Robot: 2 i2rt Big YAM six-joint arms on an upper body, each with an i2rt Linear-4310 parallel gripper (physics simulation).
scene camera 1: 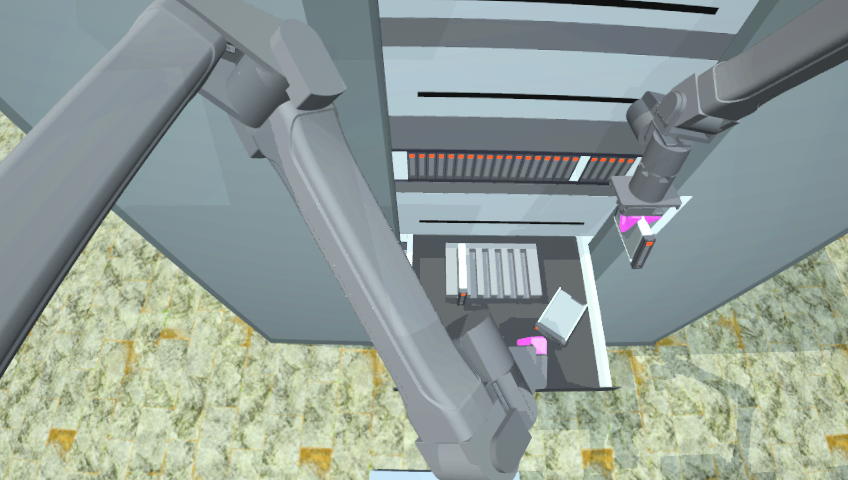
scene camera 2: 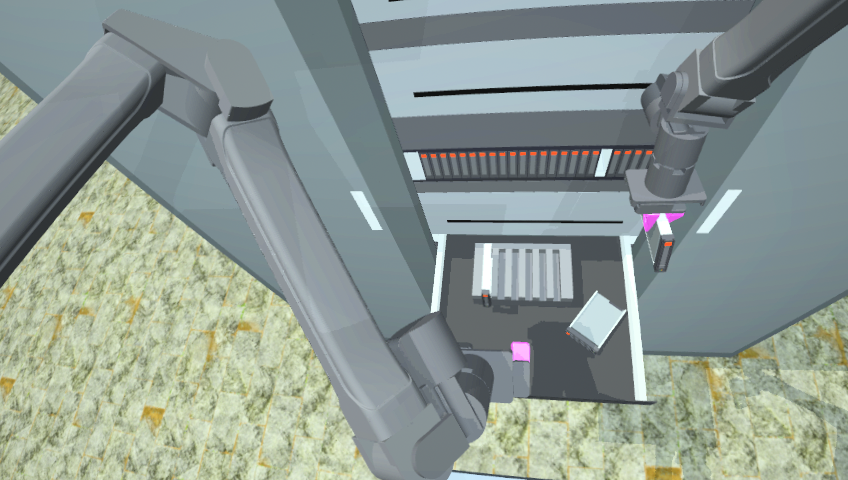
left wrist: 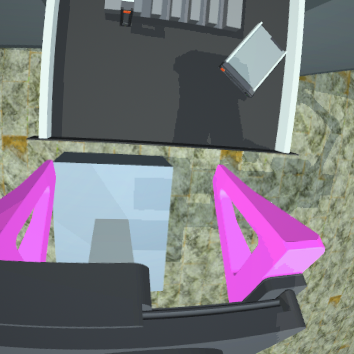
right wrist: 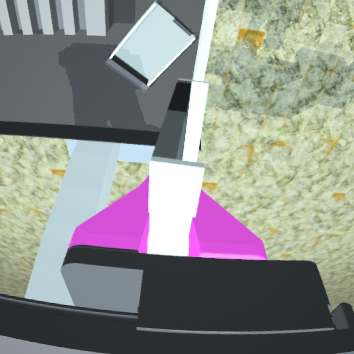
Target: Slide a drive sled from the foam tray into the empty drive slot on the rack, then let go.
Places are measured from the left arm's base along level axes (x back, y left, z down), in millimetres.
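Where they show: left gripper, between the fingertips: [scene camera 2: 478, 348] [left wrist: 136, 169]; right gripper, between the fingertips: [scene camera 1: 625, 229] [scene camera 2: 649, 228].
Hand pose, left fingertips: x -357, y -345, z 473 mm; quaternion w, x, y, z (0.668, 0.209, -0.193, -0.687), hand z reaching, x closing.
After its pixels a point has its place.
My right gripper [scene camera 1: 640, 222] [scene camera 2: 663, 220] @[x -568, y -609, z 493 mm] [right wrist: 170, 175] @[x -568, y -609, z 493 mm] is shut on a white drive sled [scene camera 1: 643, 252] @[x -504, y -611, z 456 mm] [scene camera 2: 664, 246] @[x -507, y -608, z 439 mm] [right wrist: 175, 187] @[x -617, y -608, z 447 mm], held upright, its dark, orange-marked front toward the scene cameras, below and right of the rack's drive row [scene camera 1: 493, 167] @[x -701, y -382, z 496 mm] [scene camera 2: 511, 165] @[x -700, y -386, z 497 mm]. A pale gap [scene camera 1: 578, 168] [scene camera 2: 603, 162], one drive wide, shows in that row. The grey foam tray [scene camera 1: 452, 270] @[x -598, y -318, z 746 mm] [scene camera 2: 479, 273] @[x -592, y -316, z 747 mm] [left wrist: 234, 15] @[x -559, y -507, z 746 mm] holds another sled [scene camera 1: 462, 267] @[x -581, y -335, z 691 mm] [scene camera 2: 487, 267] @[x -583, y -337, z 691 mm] at its left end. My left gripper [left wrist: 136, 169] @[x -357, y -345, z 473 mm] is open, with nothing between its fingers, over the drawer's front edge.
A third sled [scene camera 1: 561, 315] @[x -507, y -573, z 794 mm] [scene camera 2: 596, 321] @[x -506, y -573, z 794 mm] [left wrist: 255, 57] @[x -508, y -575, z 794 mm] [right wrist: 152, 45] @[x -510, y -577, z 794 mm] lies askew in the open drawer, near its right wall [scene camera 1: 596, 339] @[x -447, y -643, z 782 mm] [scene camera 2: 634, 333] @[x -475, y -644, z 770 mm]. A pale blue block [left wrist: 112, 200] @[x 7, y -335, z 1507 mm] shows beyond my left fingers. My left arm crosses in front of the rack's left side.
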